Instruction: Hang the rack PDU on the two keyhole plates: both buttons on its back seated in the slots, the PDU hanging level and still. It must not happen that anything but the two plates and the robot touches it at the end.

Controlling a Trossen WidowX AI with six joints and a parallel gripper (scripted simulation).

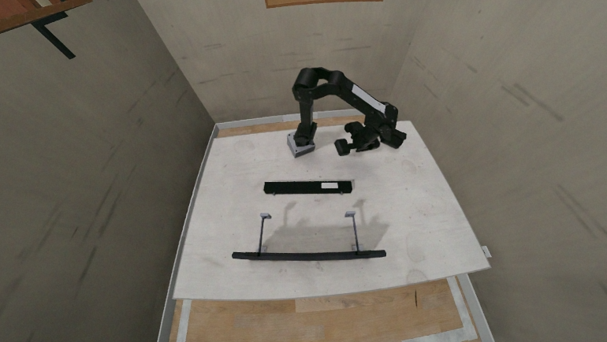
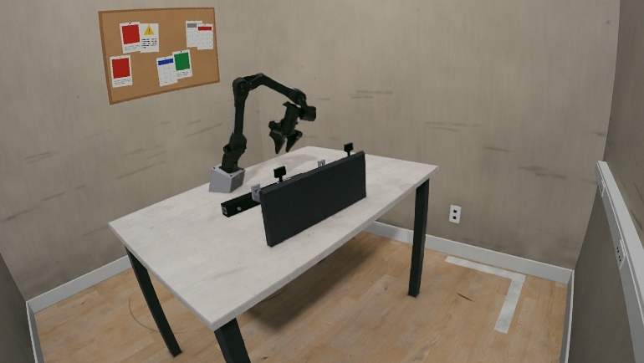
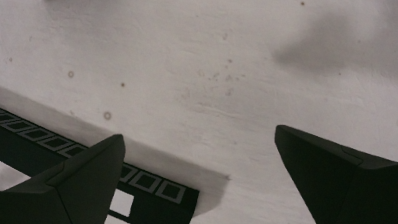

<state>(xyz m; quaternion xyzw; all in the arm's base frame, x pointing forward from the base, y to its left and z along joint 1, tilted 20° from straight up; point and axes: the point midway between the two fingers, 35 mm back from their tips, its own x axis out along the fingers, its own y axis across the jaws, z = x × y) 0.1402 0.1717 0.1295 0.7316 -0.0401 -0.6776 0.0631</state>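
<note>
Now: hand 6 cm short of the rack PDU, 23 cm to the left of it and 12 cm above it. From my hand the other things lie so: dark upright panel (33 cm ahead, 28 cm to the right, 7 cm below).
</note>
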